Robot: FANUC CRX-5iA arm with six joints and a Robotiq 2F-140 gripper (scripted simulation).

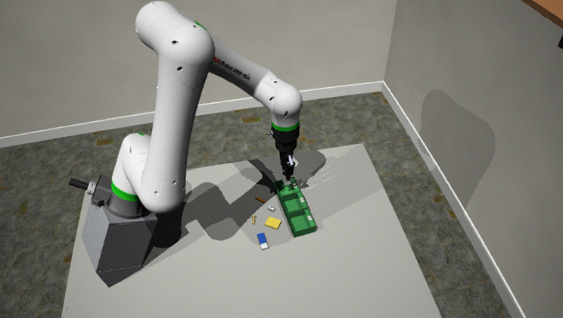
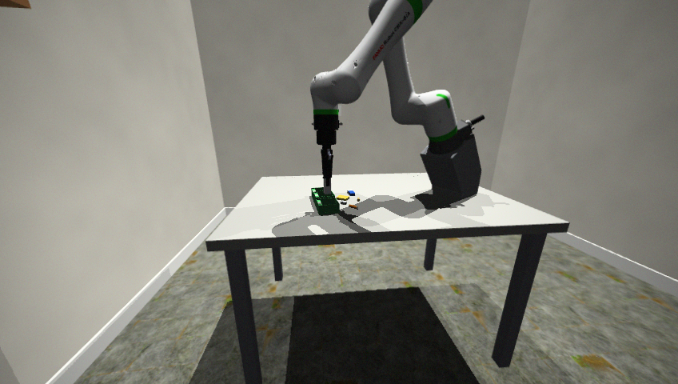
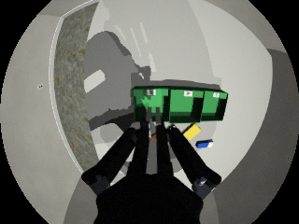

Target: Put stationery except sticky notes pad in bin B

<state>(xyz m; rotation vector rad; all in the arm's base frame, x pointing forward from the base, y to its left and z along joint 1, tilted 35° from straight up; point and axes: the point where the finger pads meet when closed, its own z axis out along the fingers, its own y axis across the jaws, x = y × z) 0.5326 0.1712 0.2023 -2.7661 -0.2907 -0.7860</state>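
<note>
The grey-white object is 100 mm below my hand, 70 mm to the right of it and 70 mm behind it. Also, from my hand: white eraser (230 mm to the right, 100 mm below, 90 mm behind); then sticky notes (140 mm to the right, 100 mm below, 60 mm behind); then tan piece (130 mm behind, 120 mm to the right, 100 mm below).
</note>
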